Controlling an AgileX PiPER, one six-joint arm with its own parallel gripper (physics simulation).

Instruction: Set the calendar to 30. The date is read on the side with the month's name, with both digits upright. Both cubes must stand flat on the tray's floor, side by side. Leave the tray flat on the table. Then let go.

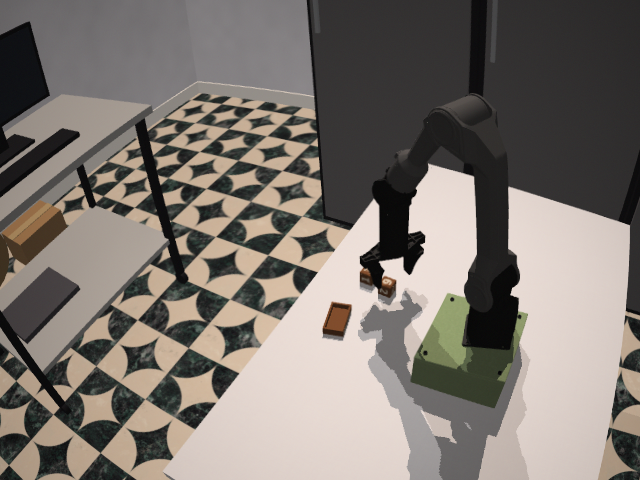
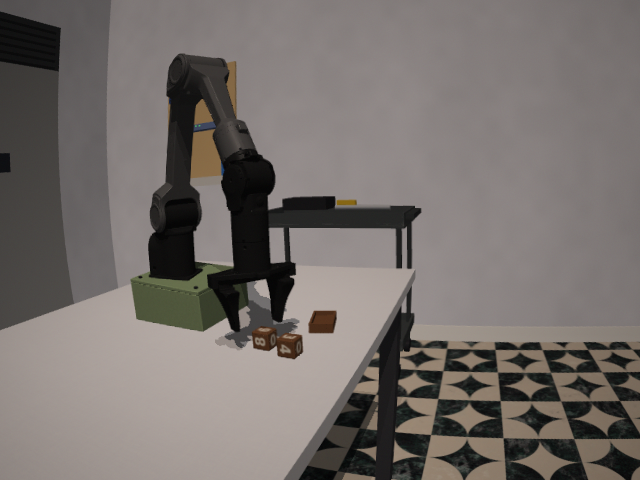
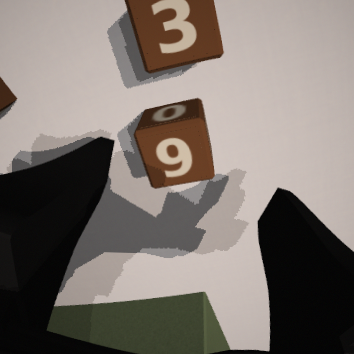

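Observation:
The near cube (image 1: 387, 286) (image 2: 264, 338) (image 3: 175, 152) stands flat on the table with 9 (or 6) on top; its sides show 2, 8 and 0. The far cube (image 1: 366, 277) (image 2: 290, 346) (image 3: 175, 32) stands beside it, apart, with 3 on top; its sides show 1, 4 and 0. The brown tray (image 1: 332, 334) (image 2: 321, 328) (image 3: 5, 96) lies flat and empty; its month name is not readable. My gripper (image 1: 394, 279) (image 2: 257, 324) (image 3: 191, 183) is open and empty, pointing down above and to the base side of the near cube.
The green base block (image 1: 460, 379) (image 2: 168, 308) (image 3: 150, 325) carries the arm. The white table (image 1: 289, 403) (image 2: 155, 413) has an edge beyond the tray and far cube. A desk (image 1: 103, 111) and a dark side table (image 2: 346, 218) stand apart from it.

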